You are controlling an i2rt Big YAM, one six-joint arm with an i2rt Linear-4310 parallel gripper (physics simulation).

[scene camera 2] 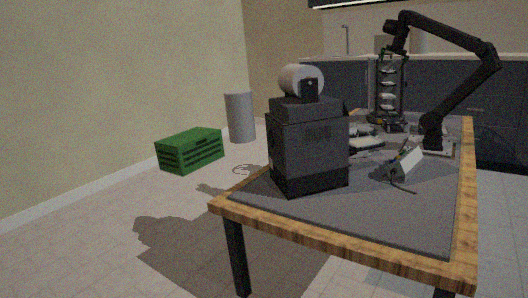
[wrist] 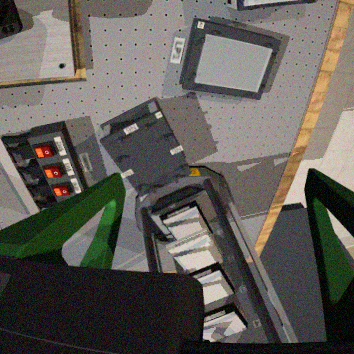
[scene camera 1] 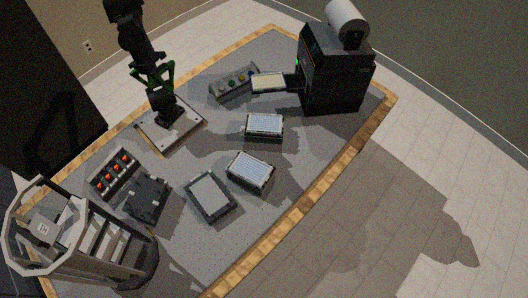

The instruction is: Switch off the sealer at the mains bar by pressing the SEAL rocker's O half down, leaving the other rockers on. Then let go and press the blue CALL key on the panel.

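Seen in the pictures: gripper, fingertip midpoint: (scene camera 2: 390, 67) (wrist: 211, 179) (scene camera 1: 161, 89); arm's base, origin of the base link: (scene camera 2: 432, 146) (scene camera 1: 169, 116).
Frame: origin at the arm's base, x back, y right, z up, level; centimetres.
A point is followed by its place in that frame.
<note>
The mains bar (scene camera 1: 113, 172) {x 0.9, y 33.9, z 2.2 cm} (wrist: 57, 131) {x -3.6, y 23.9, z 2.1 cm} lies at the left of the table in scene view 1, with several rockers glowing orange. The wrist view shows three lit rockers; their labels are too blurred to read surely, so I cannot tell which is SEAL. The control panel (scene camera 1: 234, 86) {x -16.3, y -25.2, z 4.5 cm} (scene camera 2: 411, 162) {x -11.7, y -31.9, z 3.6 cm} has white, green, yellow and blue keys; the blue CALL key (scene camera 1: 251, 73) {x -19.4, y -34.5, z 5.0 cm} is at its end nearest the sealer. The dark sealer (scene camera 1: 335, 75) {x -55.2, y -35.3, z 21.5 cm} (scene camera 2: 307, 150) {x -47.3, y -57.0, z 15.6 cm} shows a green light. My gripper (scene camera 1: 153, 79) (scene camera 2: 392, 59) {x -21.7, y 10.8, z 37.1 cm} (wrist: 211, 179) {x -21.7, y 10.8, z 37.1 cm} is open and empty, high above the table, touching neither bar nor panel.
A tall rack of plates stands beside the mains bar, beneath the gripper. A dark block (scene camera 1: 145, 200) {x -20.1, y 34.2, z 4.2 cm} (wrist: 142, 150) {x -17.7, y 31.0, z 4.2 cm} lies between them. A framed pad (scene camera 1: 209, 196) {x -37.4, y 19.5, z 2.0 cm} (wrist: 232, 62) {x -36.5, y 18.6, z 2.0 cm}, two well plates (scene camera 1: 250, 170) {x -44.8, y 5.2, z 5.1 cm} (scene camera 1: 265, 124) {x -39.1, y -13.7, z 4.9 cm} and a plate on the sealer's tray (scene camera 1: 268, 81) {x -31.5, y -28.5, z 11.1 cm} are farther along.
</note>
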